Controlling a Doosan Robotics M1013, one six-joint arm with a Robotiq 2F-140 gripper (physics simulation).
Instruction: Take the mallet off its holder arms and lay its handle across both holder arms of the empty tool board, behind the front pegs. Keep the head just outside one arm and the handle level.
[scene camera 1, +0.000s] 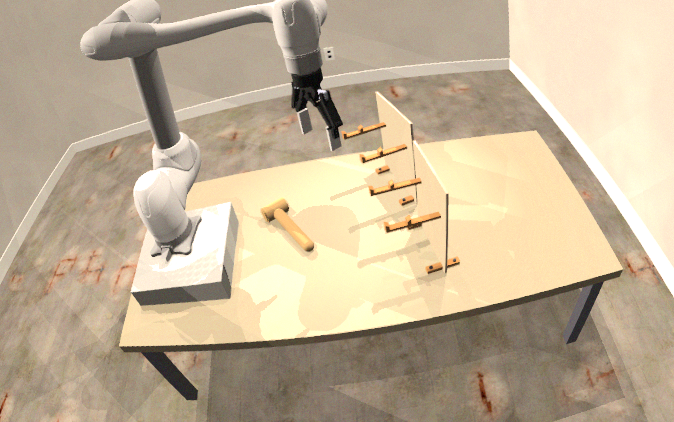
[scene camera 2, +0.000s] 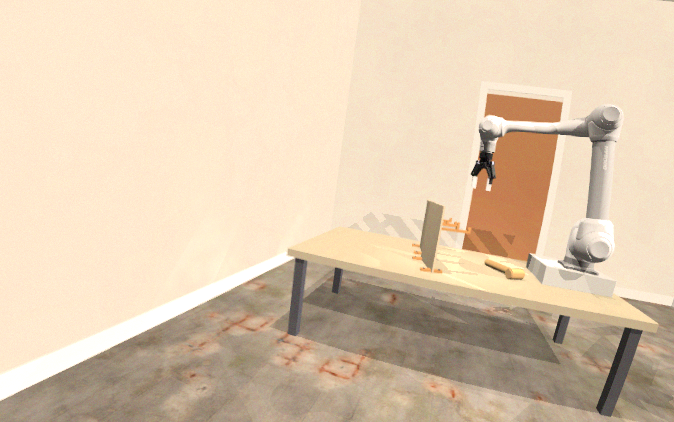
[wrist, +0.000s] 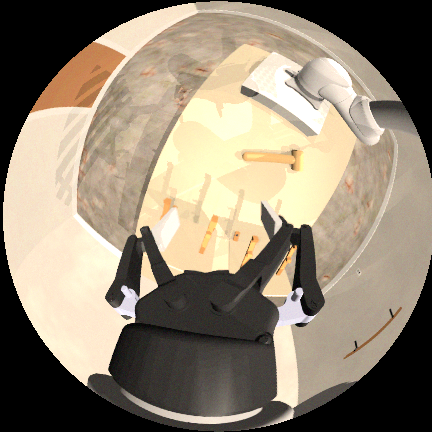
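Pixels of known places: gripper, fingertip midpoint: (scene camera 1: 321, 139) (scene camera 2: 480, 189) (wrist: 218, 212); arm's base, link origin: (scene camera 1: 176, 237) (scene camera 2: 577, 268) (wrist: 307, 88).
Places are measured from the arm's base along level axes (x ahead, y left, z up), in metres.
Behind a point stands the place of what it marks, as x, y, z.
The yellow wooden mallet (scene camera 1: 295, 231) {0.436, 0.044, -0.049} (scene camera 2: 500, 267) {0.414, 0.112, -0.058} (wrist: 270, 158) {0.425, 0.075, -0.048} lies on its side on the table, between the robot's base and the tool boards. Its head points towards the base side and its handle slants away. Two upright tool boards stand side by side: the far board (scene camera 1: 397, 130) {0.800, 0.277, 0.159} and the near board (scene camera 1: 432, 200) (scene camera 2: 432, 235). Each has two orange holder arms with pegs, such as the near board's arm (scene camera 1: 412, 222) {0.821, -0.127, 0.116} and the far board's arm (scene camera 1: 364, 131) {0.683, 0.335, 0.129}. No holder arm bears a mallet. My gripper (scene camera 1: 319, 139) {0.600, -0.025, 0.343} (scene camera 2: 481, 187) {0.600, -0.025, 0.343} (wrist: 218, 212) {0.600, -0.025, 0.343} is wide open and empty, high above the table, near the far board's arm ends.
The table (scene camera 1: 525, 200) {1.261, 0.154, -0.091} (scene camera 2: 350, 245) {1.252, 0.259, -0.091} bears the boards and the white block (scene camera 1: 185, 295) {0.084, -0.226, -0.053} (wrist: 267, 82) {0.148, -0.137, 0.000} under my arm's base. Small orange feet (scene camera 1: 434, 268) {0.882, -0.134, -0.078} stick out at the boards' bottoms. The holder arms stick out towards the base side.
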